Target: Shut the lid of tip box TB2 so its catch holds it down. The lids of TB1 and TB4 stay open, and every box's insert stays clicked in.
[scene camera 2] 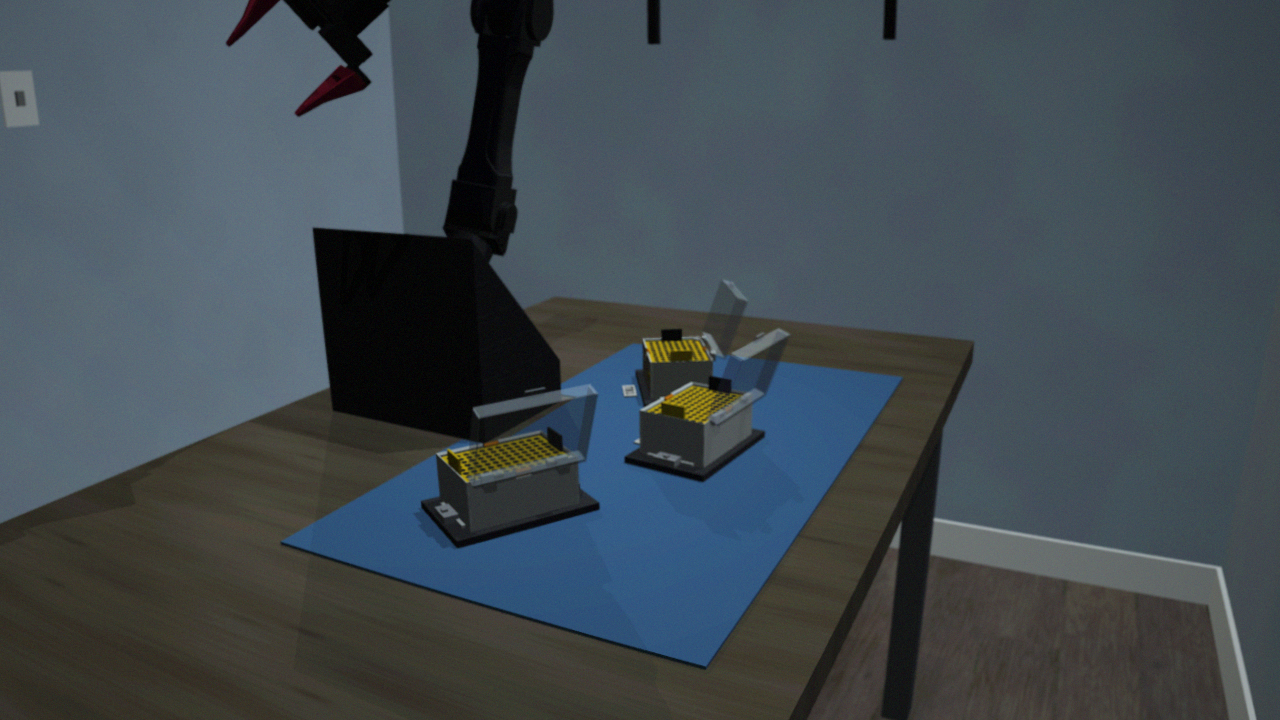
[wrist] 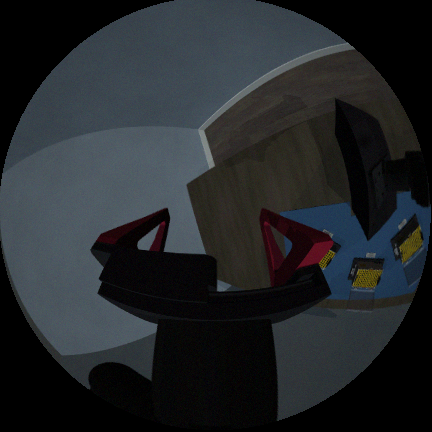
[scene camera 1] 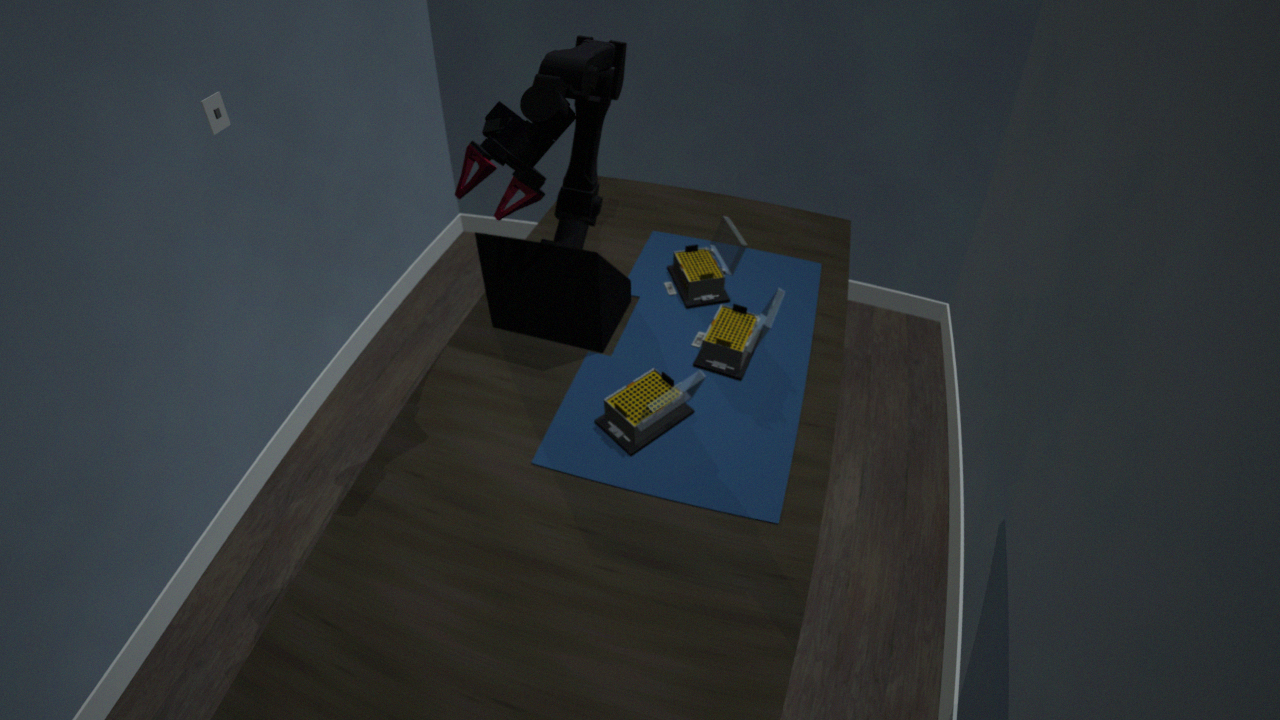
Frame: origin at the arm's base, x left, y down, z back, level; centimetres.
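Seen in the pictures: gripper, fingertip midpoint: (scene camera 2: 262, 80) (wrist: 214, 212) (scene camera 1: 477, 208); arm's base, link origin: (scene camera 2: 447, 289) (wrist: 382, 175) (scene camera 1: 564, 256).
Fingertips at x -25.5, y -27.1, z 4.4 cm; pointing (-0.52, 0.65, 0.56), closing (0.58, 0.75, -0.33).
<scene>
Pixels of each thing's top centre, then the offset from my fingertips to it. "spot": a spot on its surface instead. Level surfaces: height alone.
- back box, top centre: (scene camera 2: 667, 345) (scene camera 1: 694, 262) dy +37.1, dx +42.1, dz -29.1 cm
- middle box, top centre: (scene camera 2: 697, 390) (scene camera 1: 732, 322) (wrist: 367, 281) dy +36.2, dx +22.5, dz -39.5 cm
- front box, top centre: (scene camera 2: 501, 446) (scene camera 1: 640, 390) dy +37.1, dx +1.5, dz -24.9 cm
- back lid, surface spot: (scene camera 2: 726, 313) (scene camera 1: 727, 239) spot: dy +33.2, dx +47.5, dz -36.1 cm
- middle lid, top centre: (scene camera 2: 750, 333) (scene camera 1: 768, 300) (wrist: 360, 310) dy +28.3, dx +21.0, dz -46.0 cm
- front lid, surface spot: (scene camera 2: 583, 425) spot: dy +33.0, dx +0.0, dz -35.0 cm
- blue mat, surface height: dy +43.7 cm
- wooden table, surface height: dy +44.0 cm
Three tip boxes with yellow inserts and clear lids stand on dark bases: a back box (scene camera 1: 699, 266) (scene camera 2: 677, 377) (wrist: 327, 258), a middle box (scene camera 1: 729, 333) (scene camera 2: 671, 436) (wrist: 367, 279) and a front box (scene camera 1: 642, 400) (scene camera 2: 523, 499) (wrist: 411, 245). The back lid (scene camera 1: 729, 243) (scene camera 2: 726, 313), middle lid (scene camera 1: 773, 309) (scene camera 2: 756, 362) and front lid (scene camera 1: 691, 385) (scene camera 2: 583, 425) all stand open. The labels are too small to read, so I cannot tell which box is TB2. The inserts look seated. My gripper (scene camera 1: 477, 206) (scene camera 2: 264, 78) (wrist: 214, 212) is open and empty, high up and left of the boxes.
The boxes stand on a blue mat (scene camera 1: 733, 465) (scene camera 2: 626, 591) (wrist: 320, 215) on a wooden table (scene camera 1: 501, 573) (scene camera 2: 179, 608) (wrist: 225, 225). A large black block (scene camera 1: 554, 291) (scene camera 2: 402, 331) (wrist: 357, 160) stands by the arm's foot, left of the mat. Walls rise behind and to the left.
</scene>
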